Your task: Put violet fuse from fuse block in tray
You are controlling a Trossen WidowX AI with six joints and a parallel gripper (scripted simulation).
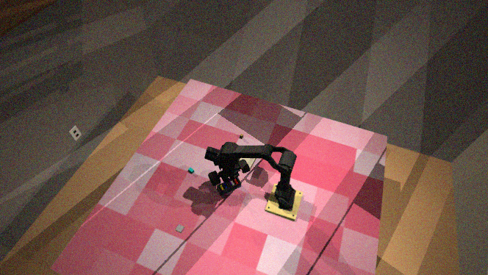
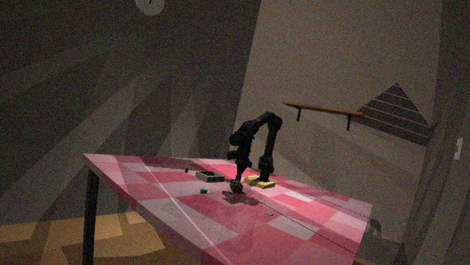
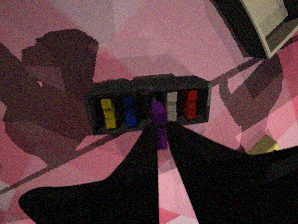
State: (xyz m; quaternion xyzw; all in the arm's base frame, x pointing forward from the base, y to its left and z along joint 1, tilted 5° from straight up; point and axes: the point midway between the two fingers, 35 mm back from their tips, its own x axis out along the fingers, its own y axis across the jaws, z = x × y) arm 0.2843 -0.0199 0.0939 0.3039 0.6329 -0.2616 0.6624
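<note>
Right now my gripper tip is 50 mm above the white fuse, 10 mm to the left of it and 10 mm past it. Also, from my gripper tip: red fuse 50 mm below, 30 mm to the right, 30 mm behind; then blue fuse 50 mm below, 20 mm ahead, 10 mm to the left; then violet fuse 10 mm below.
</note>
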